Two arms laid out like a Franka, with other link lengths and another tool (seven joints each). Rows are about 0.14 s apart.
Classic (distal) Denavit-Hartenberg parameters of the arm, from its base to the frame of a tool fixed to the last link. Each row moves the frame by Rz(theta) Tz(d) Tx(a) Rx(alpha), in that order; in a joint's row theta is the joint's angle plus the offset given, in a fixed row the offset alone. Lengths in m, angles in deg.
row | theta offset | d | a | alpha
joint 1 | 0.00 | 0.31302 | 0.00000 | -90.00
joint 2 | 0.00 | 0.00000 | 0.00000 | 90.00
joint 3 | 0.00 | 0.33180 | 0.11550 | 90.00
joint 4 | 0.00 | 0.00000 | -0.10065 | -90.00
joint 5 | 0.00 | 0.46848 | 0.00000 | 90.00
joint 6 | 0.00 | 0.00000 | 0.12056 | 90.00
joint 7 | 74.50 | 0.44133 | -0.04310 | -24.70
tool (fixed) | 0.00 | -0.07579 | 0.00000 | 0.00
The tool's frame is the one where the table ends.
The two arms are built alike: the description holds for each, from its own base.
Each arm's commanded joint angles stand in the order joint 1, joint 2, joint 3, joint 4, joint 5, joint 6, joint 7.
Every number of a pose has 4 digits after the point. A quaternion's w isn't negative.
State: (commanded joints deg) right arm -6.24 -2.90 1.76 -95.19 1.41 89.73 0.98; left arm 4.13 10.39 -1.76 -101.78 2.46 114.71 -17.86
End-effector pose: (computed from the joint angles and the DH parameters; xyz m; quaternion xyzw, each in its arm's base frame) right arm 0.6969 0.0044 0.3549 0.7474 -0.6223 -0.1617 0.1673; left arm 0.7825 0.0977 0.1704 0.8708 -0.4548 -0.0883 0.1644
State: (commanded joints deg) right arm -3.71 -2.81 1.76 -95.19 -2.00 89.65 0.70; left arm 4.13 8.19 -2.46 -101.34 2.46 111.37 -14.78
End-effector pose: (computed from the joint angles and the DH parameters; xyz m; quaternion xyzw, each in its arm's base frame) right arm 0.6944 0.0131 0.3509 0.7574 -0.6069 -0.1413 0.1953; left arm 0.7734 0.0883 0.1971 0.8554 -0.4811 -0.1000 0.1638
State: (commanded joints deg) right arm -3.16 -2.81 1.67 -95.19 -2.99 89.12 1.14; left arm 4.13 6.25 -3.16 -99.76 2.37 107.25 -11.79
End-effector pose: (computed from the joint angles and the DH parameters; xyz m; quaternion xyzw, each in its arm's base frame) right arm 0.6910 0.0121 0.3492 0.7552 -0.6069 -0.1396 0.2048; left arm 0.7654 0.0786 0.2303 0.8397 -0.5060 -0.1104 0.1633
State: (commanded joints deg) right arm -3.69 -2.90 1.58 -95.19 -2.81 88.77 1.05; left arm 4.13 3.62 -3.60 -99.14 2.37 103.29 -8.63
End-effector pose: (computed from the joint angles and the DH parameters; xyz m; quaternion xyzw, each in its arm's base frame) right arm 0.6886 0.0059 0.3497 0.7522 -0.6098 -0.1433 0.2042; left arm 0.7505 0.0728 0.2625 0.8235 -0.5297 -0.1221 0.1621
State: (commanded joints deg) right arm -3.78 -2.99 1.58 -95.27 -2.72 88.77 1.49; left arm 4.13 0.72 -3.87 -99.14 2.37 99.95 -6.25
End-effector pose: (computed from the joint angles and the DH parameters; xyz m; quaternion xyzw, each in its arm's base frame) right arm 0.6886 0.0052 0.3499 0.7496 -0.6133 -0.1443 0.2030; left arm 0.7332 0.0693 0.2924 0.8114 -0.5467 -0.1305 0.1603
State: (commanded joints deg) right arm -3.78 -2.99 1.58 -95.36 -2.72 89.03 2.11; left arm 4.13 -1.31 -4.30 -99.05 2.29 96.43 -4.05
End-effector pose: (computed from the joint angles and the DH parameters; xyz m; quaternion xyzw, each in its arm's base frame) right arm 0.6903 0.0049 0.3495 0.7465 -0.6177 -0.1439 0.2014; left arm 0.7136 0.0633 0.3109 0.7978 -0.5619 -0.1448 0.1641
